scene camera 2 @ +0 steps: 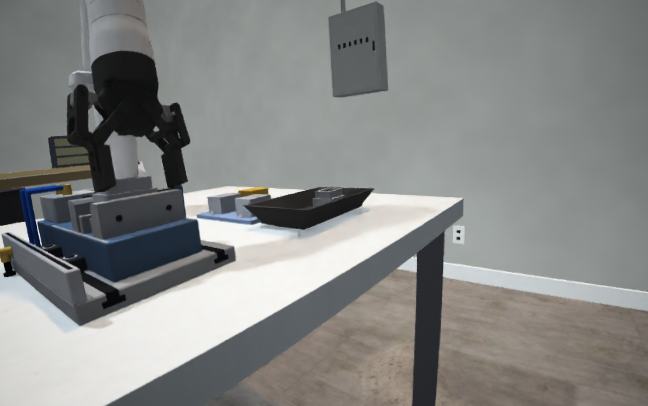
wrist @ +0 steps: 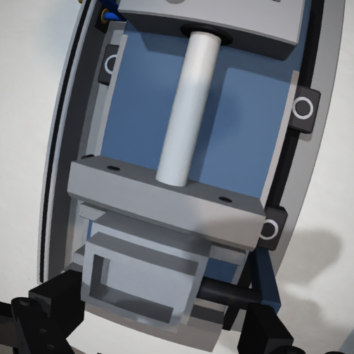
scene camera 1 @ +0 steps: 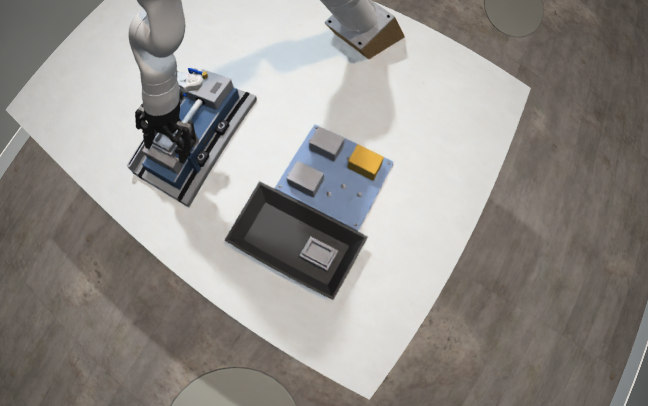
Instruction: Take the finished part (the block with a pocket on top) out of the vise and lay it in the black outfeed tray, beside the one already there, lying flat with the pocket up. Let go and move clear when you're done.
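Note:
The finished part (scene camera 1: 164,143) (scene camera 2: 127,185) (wrist: 142,282), a grey block with a rectangular pocket facing up, sits in the vise (scene camera 1: 204,119) (scene camera 2: 150,250) (wrist: 240,125), its top above the jaws. My gripper (scene camera 1: 167,147) (scene camera 2: 140,184) (wrist: 162,314) is open and points down over the part, one fingertip on each side. In the wrist view the left fingertip looks close to the part and the right one shows a wider gap. The black outfeed tray (scene camera 1: 270,225) (scene camera 2: 295,215) holds another pocketed part (scene camera 1: 318,252) (scene camera 2: 328,193), lying flat, pocket up, toward one end.
A blue plate (scene camera 1: 336,207) beside the tray carries two grey blocks (scene camera 1: 326,143) (scene camera 1: 305,178) and a yellow block (scene camera 1: 366,162) (scene camera 2: 254,191). A black rod (wrist: 227,291) and a blue lever (wrist: 265,280) stick out beside the part. Blue hoses (scene camera 2: 30,215) rise beside the vise.

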